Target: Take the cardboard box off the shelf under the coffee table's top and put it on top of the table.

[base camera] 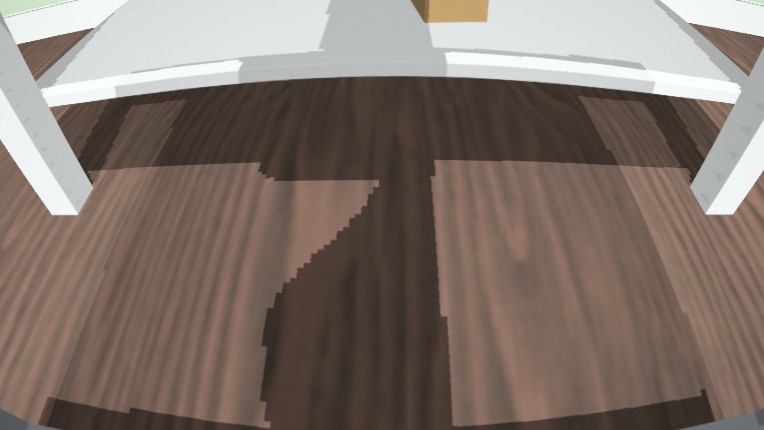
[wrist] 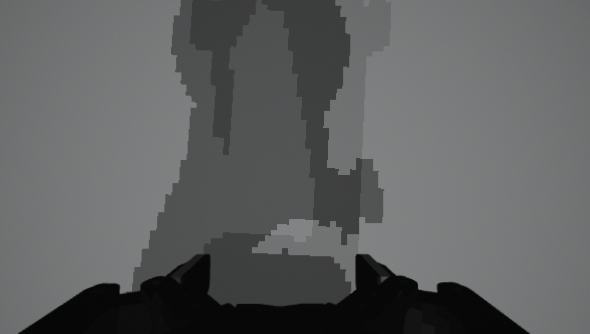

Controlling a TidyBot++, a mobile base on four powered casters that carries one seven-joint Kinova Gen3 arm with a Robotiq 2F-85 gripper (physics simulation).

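Places are measured from the arm's base along level axes (x ahead, y left, z up), in metres.
Where they show: gripper, fingertip midpoint: [wrist: 283,270].
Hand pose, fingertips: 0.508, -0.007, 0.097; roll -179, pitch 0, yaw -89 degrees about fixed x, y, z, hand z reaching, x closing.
After its pixels a point has its place, as x, y, z.
The cardboard box [base camera: 457,10] {0.576, -0.081, -0.232} shows at the top edge of the base camera view, a little right of the middle. Its lower part is visible and stands on the white lower shelf [base camera: 203,32] {0.590, 0.216, -0.247} of the coffee table; its upper part is cut off. My gripper [wrist: 283,270] {0.508, -0.007, 0.097} is open, its two dark fingers wide apart at the bottom of the wrist view. Between and beyond them is a plain grey surface with shadows on it; I cannot tell for certain which surface it is. The box does not show in the wrist view.
The coffee table's white legs stand at the left [base camera: 48,128] {0.468, 0.397, -0.280} and right [base camera: 735,138] {0.439, -0.402, -0.292} of the base camera view. The shelf's front edge runs across between them. Brown wood floor [base camera: 534,267] {0.353, -0.142, -0.397} with shadows lies in front of the shelf and under it.
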